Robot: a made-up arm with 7 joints.
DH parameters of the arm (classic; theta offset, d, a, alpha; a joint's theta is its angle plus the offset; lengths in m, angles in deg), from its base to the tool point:
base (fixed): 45 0 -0.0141 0
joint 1: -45 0.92 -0.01 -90
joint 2: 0 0.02 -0.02 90
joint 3: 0 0.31 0.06 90
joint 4: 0 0.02 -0.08 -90
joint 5: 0 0.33 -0.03 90
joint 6: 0 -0.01 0.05 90
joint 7: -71.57 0 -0.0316 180
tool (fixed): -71.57 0.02 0 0
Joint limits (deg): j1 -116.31..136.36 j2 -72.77..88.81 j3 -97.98..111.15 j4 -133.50..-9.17 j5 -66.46..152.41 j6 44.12..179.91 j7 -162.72..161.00
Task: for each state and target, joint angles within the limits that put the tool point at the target. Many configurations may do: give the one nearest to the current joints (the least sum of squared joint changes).
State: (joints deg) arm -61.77 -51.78 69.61 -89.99 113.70 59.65 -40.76
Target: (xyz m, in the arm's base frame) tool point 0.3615 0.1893 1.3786
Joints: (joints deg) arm -77.00 -37.01 64.52 -81.11 112.96 61.18 -43.99
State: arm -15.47 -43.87 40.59 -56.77 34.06 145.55 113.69
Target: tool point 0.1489 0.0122 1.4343
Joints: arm -24.27 -30.65 14.49 -104.57 40.85 149.38 106.68
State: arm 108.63 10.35 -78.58 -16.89 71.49 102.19 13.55
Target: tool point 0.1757 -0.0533 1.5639
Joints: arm 103.24 -0.81 -78.58 -31.65 81.55 116.96 22.61
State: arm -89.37 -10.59 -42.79 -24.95 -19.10 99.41 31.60
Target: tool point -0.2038 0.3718 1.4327
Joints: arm -93.38 -46.14 -57.51 -56.30 -19.20 104.56 39.41
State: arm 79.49 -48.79 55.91 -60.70 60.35 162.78 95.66
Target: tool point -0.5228 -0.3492 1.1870
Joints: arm 56.30 -72.77 75.42 -53.77 52.90 153.53 102.61
